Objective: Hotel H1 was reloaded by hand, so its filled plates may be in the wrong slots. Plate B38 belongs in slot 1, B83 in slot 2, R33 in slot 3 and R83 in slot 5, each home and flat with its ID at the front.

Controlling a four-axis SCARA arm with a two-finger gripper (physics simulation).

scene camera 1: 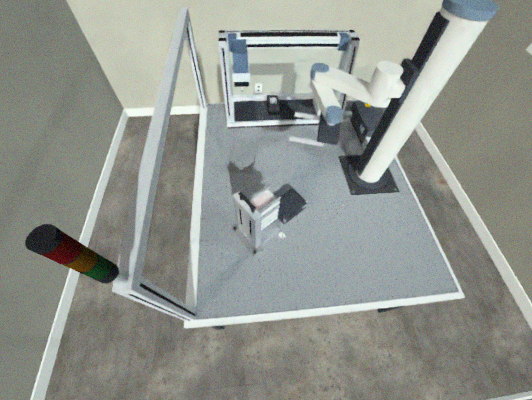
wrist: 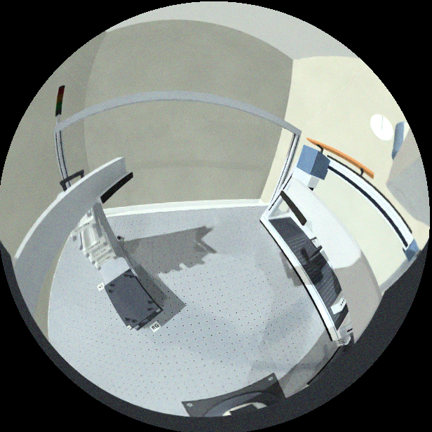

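Pixels of known places: gripper, fingertip midpoint: (scene camera 1: 292, 125); arm's base, link origin: (scene camera 1: 366, 174).
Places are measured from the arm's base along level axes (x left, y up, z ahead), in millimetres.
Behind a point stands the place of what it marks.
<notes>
Hotel H1 (scene camera 1: 245, 218) @[x 373, y 239, z 759 mm] (wrist: 111, 234) is a pale upright rack near the middle of the table. Light plates (scene camera 1: 270, 215) @[x 344, y 196, z 647 mm] (wrist: 95, 246) show stacked in its open side; their IDs, and so which plate sits in which slot, cannot be read. A pinkish surface (scene camera 1: 262, 198) @[x 295, y 267, z 680 mm] shows at its top. My gripper (scene camera 1: 293, 127) @[x 4, y 411, z 523 mm] (wrist: 208, 169) is open and empty, raised between the hotel and the back frame, well away from the hotel. In the wrist view its left finger covers the hotel's upper part.
A dark flat stand (scene camera 1: 292, 204) @[x 221, y 73, z 512 mm] (wrist: 132, 296) with an RG label beside it adjoins the hotel. A portal frame (scene camera 1: 300, 34) @[x -633, y 518, z 389 mm] with a dark deck (scene camera 1: 247, 111) (wrist: 287, 231) stands at the back. A grey guard frame (scene camera 1: 159, 112) @[x 150, y 620, z 1023 mm] (wrist: 175, 96) lines the left. The arm's column (scene camera 1: 417, 97) @[x 63, y 588, z 41 mm] stands at right.
</notes>
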